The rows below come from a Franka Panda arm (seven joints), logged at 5 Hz.
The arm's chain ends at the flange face. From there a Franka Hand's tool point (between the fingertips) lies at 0.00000 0.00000 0.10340 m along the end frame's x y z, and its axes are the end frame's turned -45 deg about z.
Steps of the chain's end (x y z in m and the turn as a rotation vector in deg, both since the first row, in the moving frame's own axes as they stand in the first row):
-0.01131 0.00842 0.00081 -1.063 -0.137 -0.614
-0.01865 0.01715 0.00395 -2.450 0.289 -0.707
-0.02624 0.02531 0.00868 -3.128 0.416 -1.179
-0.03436 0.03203 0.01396 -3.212 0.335 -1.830
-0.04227 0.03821 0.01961 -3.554 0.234 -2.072
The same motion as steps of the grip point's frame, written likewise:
-0.01548 -0.00085 0.00079 -0.655 -0.849 -0.614
-0.02805 0.00245 0.00385 -1.937 -1.528 -0.707
-0.03986 0.00390 0.00852 -2.506 -1.918 -1.179
-0.05054 0.00293 0.01380 -2.508 -2.034 -1.830
-0.06105 0.00204 0.01941 -2.679 -2.348 -2.072

